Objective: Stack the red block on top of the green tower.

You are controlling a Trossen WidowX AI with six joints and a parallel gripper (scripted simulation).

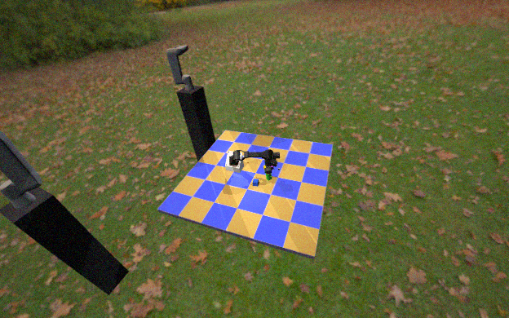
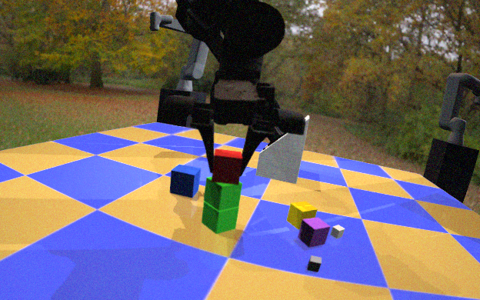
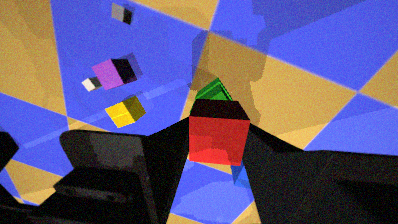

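The red block is 1 cm above my gripper tip. The rest, counted from my gripper tip: purple block (3 cm behind, 14 cm to the left, 7 cm below); blue block (8 cm behind, 11 cm to the right, 6 cm below); yellow block (8 cm behind, 12 cm to the left, 7 cm below).
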